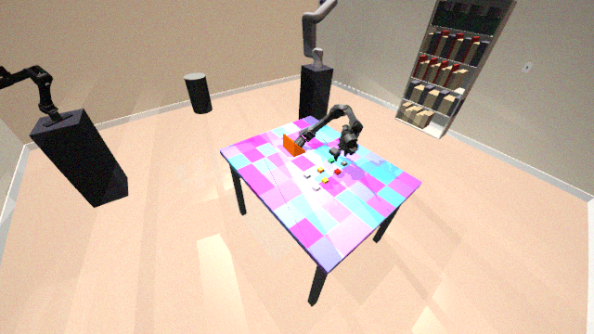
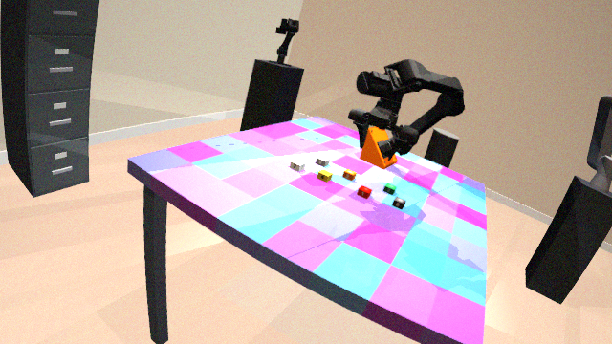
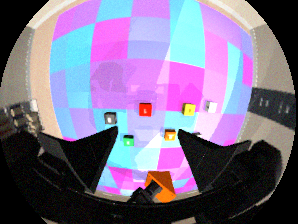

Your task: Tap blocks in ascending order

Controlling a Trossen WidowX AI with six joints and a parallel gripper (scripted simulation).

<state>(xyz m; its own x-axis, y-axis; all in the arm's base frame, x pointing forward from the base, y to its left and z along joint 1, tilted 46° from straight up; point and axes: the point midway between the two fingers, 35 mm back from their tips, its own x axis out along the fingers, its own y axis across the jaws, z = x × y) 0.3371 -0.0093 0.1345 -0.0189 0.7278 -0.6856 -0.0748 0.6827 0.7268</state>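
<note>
My gripper tip is now 11 cm above the red block. The rest, counted from my gripper tip: dark grey block: 11 cm below, 10 cm to the left, 4 cm behind; then yellow block: 12 cm to the right, 11 cm below, 2 cm ahead; then orange block: 11 cm below, 8 cm to the right, 7 cm behind.
</note>
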